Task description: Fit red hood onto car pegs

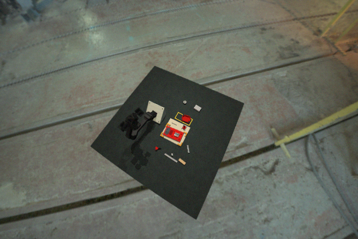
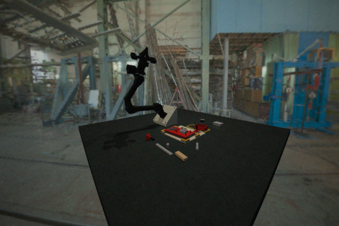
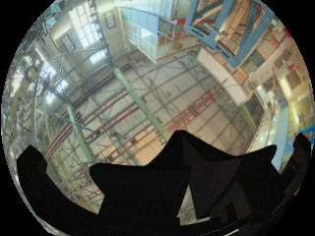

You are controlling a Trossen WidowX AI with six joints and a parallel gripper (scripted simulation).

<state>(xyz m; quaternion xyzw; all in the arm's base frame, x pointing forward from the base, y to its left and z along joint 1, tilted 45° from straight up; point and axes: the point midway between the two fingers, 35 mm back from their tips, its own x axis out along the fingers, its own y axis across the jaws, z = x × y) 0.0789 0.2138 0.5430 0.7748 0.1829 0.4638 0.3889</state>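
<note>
Right now my gripper tip is 620 mm above the red hood, 400 mm to the right of it and 160 mm short of it. Also, from my gripper tip: grey bar (630 mm below, 260 mm ahead, 40 mm to the right); grey engine block (610 mm below, 190 mm to the left, 180 mm ahead); beige jig (620 mm below, 190 mm to the left, 150 mm ahead).
</note>
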